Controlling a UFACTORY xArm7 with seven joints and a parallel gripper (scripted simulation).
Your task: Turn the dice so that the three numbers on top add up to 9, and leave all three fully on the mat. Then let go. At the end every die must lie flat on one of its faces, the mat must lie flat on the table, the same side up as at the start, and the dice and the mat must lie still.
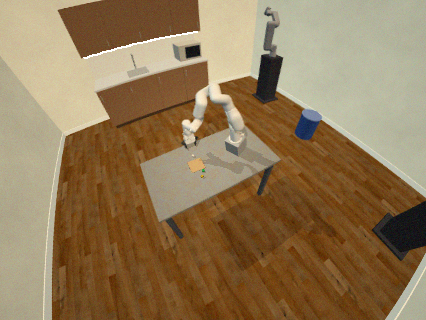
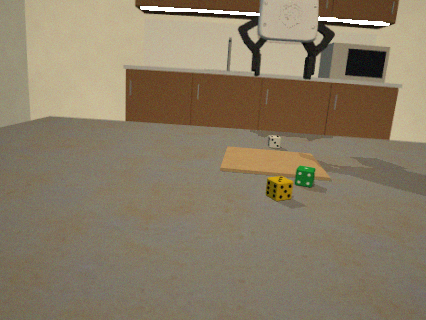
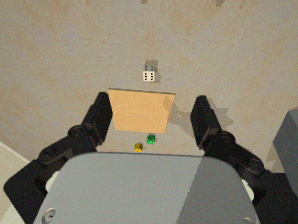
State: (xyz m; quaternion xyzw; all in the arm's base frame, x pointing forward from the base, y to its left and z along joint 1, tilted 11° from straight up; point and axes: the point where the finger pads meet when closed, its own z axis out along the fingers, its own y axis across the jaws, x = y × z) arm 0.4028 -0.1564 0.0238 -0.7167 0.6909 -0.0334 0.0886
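The white die lies 3 cm to the left of my hand and 12 cm below it. Round my hand: tan mat 2 cm ahead, 15 cm to the left, 13 cm below; then green die 1 cm behind, 24 cm to the left, 12 cm below; then yellow die 2 cm ahead, 30 cm to the left, 12 cm below.
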